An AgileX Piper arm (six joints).
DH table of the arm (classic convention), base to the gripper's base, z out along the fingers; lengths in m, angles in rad. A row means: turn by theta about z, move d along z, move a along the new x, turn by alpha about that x. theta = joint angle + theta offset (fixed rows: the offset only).
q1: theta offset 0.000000  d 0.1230  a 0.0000  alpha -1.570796
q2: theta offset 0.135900  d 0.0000  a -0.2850  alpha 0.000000
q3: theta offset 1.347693  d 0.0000  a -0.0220  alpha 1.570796
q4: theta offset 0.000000  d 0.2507  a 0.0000  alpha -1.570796
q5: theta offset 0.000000  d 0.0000  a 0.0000  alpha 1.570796
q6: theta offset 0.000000  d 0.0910  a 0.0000  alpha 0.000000
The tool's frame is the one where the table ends.
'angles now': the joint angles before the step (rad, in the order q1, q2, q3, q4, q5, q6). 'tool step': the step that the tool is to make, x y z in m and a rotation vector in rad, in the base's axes. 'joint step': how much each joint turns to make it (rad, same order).
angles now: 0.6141 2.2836 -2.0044 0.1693 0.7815 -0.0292
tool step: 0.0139 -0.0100 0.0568 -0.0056 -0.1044 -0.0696
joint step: -0.0166 -0.0043 -0.2020 -0.1234 0.1167 0.0959
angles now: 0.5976 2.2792 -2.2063 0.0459 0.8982 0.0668
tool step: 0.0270 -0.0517 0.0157 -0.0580 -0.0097 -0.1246
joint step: -0.1023 -0.0001 -0.0679 -0.0706 0.0896 0.0255
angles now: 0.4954 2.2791 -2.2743 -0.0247 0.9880 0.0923
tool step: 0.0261 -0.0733 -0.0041 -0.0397 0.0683 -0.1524
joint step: -0.1494 0.0001 -0.0004 -0.0086 0.0789 0.0001
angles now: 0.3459 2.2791 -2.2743 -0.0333 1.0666 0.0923
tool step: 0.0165 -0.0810 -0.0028 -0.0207 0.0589 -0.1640
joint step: -0.1613 -0.0001 -0.0005 -0.0048 0.0628 0.0001
